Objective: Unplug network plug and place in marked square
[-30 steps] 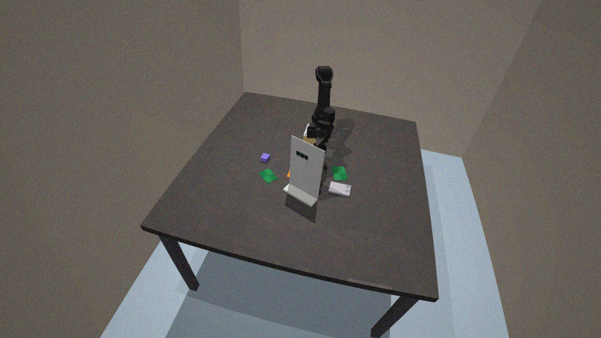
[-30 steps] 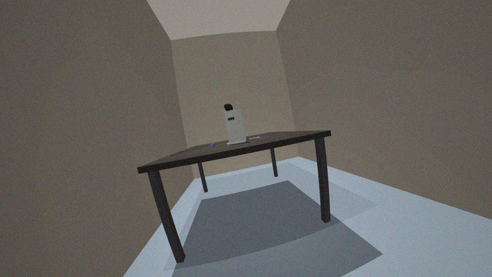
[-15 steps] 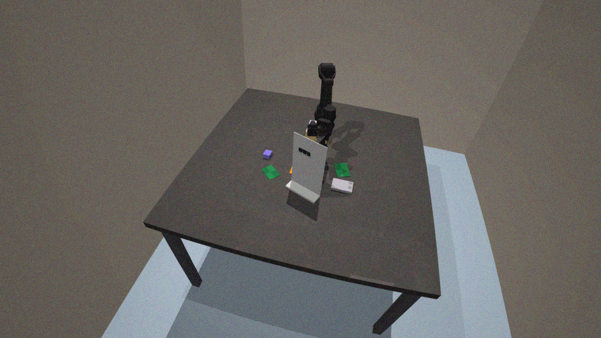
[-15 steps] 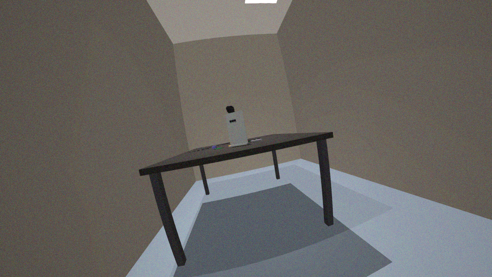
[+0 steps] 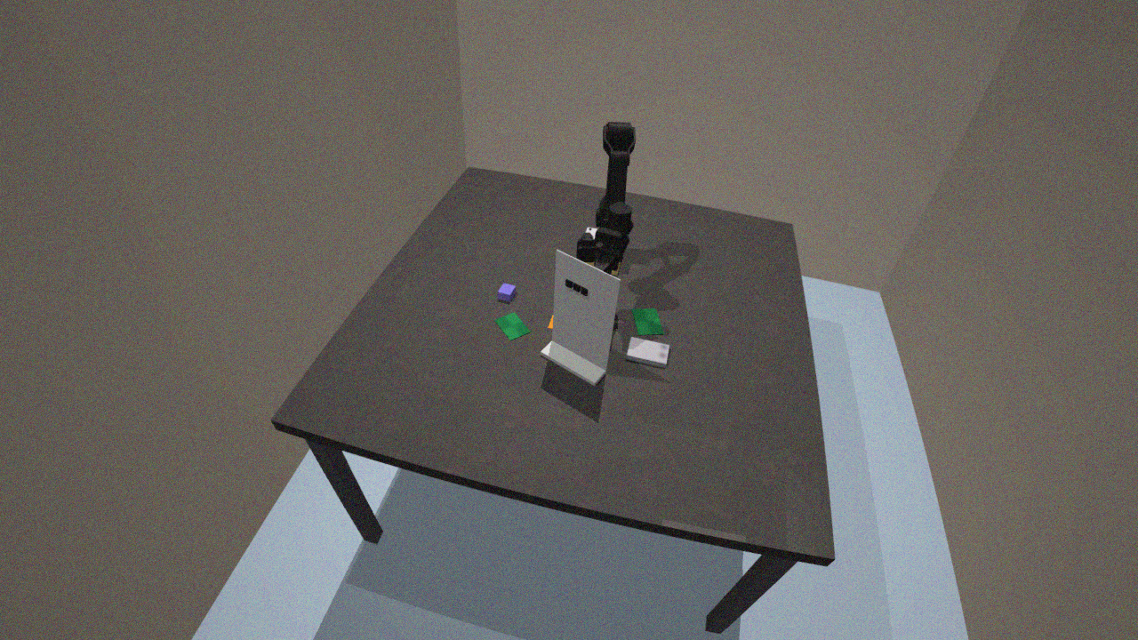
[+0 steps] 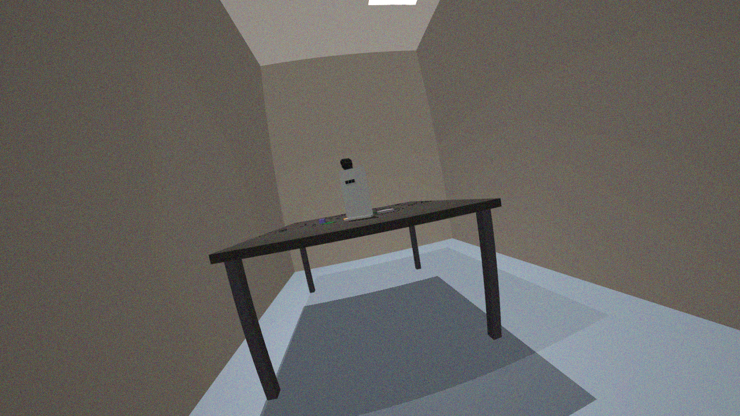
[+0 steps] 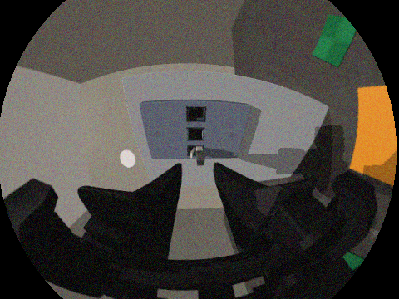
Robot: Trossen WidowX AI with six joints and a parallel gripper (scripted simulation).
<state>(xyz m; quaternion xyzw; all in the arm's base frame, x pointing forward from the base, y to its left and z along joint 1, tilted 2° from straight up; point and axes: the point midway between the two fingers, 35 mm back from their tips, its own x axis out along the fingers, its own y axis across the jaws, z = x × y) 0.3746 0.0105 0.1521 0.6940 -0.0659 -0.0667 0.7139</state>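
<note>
Now: gripper tip 230 mm above the orange square patch, 110 mm past it and 50 mm to the left of it. The rest, counted from my gripper tip: purple cube: 260 mm to the right, 220 mm below, 160 mm behind; grey tile: 220 mm below, 160 mm to the left, 20 mm behind; upright white panel: 90 mm below, 40 mm ahead, 30 mm to the right.
</note>
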